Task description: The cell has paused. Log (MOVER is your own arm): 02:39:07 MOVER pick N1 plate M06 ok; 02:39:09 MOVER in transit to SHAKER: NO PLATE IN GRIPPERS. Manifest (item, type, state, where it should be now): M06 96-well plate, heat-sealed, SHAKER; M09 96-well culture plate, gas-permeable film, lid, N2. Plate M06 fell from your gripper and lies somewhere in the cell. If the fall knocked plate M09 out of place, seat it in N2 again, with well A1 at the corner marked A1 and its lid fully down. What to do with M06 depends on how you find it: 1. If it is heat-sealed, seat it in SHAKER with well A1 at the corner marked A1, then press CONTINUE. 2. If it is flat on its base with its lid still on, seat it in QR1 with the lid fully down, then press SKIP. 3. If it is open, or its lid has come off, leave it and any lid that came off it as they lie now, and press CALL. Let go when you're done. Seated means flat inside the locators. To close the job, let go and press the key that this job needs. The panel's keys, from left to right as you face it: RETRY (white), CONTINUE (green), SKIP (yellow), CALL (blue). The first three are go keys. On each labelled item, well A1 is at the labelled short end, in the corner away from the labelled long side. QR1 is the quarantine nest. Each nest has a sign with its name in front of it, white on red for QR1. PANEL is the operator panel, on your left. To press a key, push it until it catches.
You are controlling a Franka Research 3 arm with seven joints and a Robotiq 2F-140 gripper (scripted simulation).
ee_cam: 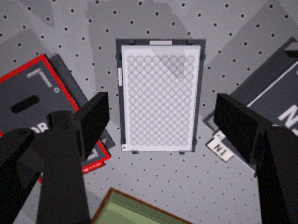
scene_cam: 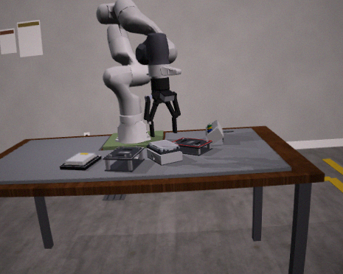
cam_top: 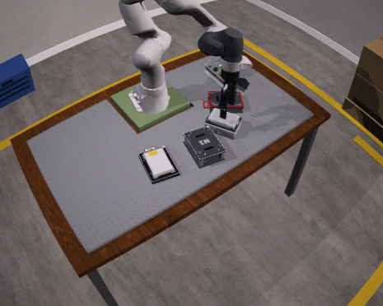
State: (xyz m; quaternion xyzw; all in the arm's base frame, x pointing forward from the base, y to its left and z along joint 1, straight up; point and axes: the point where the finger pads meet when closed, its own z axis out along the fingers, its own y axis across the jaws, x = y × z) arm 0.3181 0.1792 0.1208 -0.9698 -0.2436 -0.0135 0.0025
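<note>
Now: hand 33 cm past the green continue key, 22 cm to the right of it and 7 cm above it. Round my hand: blue call key: 23 cm behind, 21 cm to the left, 7 cm below; heat-sealed plate: 1 cm behind, 7 cm below; dark nest N1: 5 cm ahead, 17 cm to the right, 8 cm below.
</note>
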